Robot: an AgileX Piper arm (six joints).
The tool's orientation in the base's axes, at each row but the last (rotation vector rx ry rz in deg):
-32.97, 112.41, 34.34
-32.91, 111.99, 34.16
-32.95, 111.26, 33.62
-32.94, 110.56, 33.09
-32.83, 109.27, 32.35
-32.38, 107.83, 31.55
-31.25, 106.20, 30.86
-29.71, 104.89, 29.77
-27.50, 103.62, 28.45
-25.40, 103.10, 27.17
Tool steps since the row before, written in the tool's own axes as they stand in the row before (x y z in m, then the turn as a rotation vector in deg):
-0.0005, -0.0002, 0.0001, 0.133, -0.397, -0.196
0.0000, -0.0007, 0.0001, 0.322, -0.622, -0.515
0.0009, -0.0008, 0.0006, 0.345, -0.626, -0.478
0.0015, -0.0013, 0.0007, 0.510, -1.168, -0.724
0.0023, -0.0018, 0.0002, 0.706, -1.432, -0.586
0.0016, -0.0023, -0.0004, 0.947, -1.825, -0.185
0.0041, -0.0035, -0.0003, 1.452, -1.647, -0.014
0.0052, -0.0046, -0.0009, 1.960, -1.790, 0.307
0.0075, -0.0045, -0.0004, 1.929, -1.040, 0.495
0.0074, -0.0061, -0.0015, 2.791, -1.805, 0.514
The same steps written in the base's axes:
0.0004, 0.0000, 0.0004, 0.060, -0.446, -0.105
0.0005, -0.0005, -0.0002, -0.092, -0.845, -0.184
0.0005, -0.0004, -0.0012, -0.074, -0.828, -0.220
0.0007, -0.0008, -0.0018, 0.029, -1.422, -0.353
0.0004, -0.0016, -0.0024, 0.217, -1.570, -0.618
0.0006, -0.0023, -0.0016, 0.661, -1.665, -1.026
0.0006, -0.0034, -0.0041, 0.520, -1.479, -1.538
0.0005, -0.0047, -0.0051, 0.697, -1.456, -2.129
0.0001, -0.0045, -0.0075, 0.438, -0.729, -2.080
0.0000, -0.0064, -0.0073, 0.627, -1.416, -2.986

